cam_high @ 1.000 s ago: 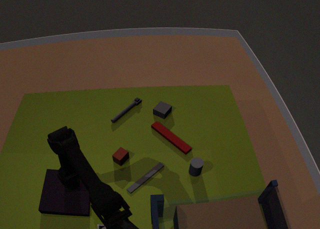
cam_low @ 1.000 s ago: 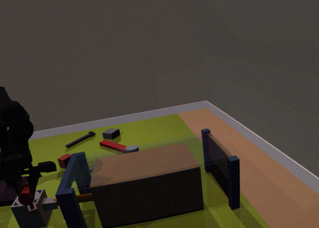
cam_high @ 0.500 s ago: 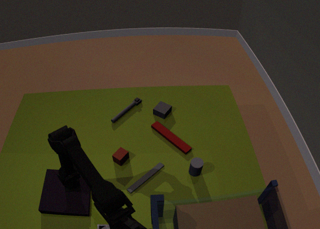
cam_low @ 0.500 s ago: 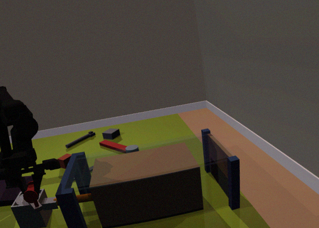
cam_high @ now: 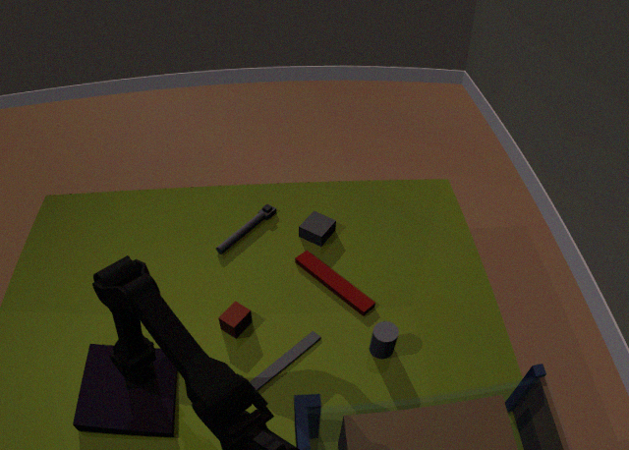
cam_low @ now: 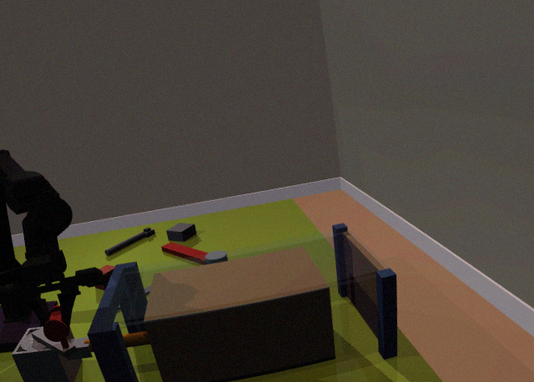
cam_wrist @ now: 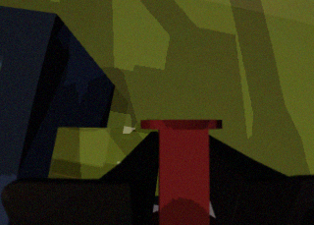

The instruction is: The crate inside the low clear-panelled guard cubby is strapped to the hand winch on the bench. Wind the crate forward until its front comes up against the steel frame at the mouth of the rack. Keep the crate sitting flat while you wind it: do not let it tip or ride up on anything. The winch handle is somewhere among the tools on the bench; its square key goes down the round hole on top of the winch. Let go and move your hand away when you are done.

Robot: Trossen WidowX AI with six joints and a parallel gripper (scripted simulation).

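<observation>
Now: gripper tip 30 mm past the winch handle, 50 mm to the right of it and 30 mm above it. Also, from my gripper tip: red crank grip: 20 mm to the left; blue steel frame: 90 mm ahead, 70 mm to the left, 30 mm below; grey winch: 80 mm behind, 80 mm to the left, 100 mm below.
</observation>
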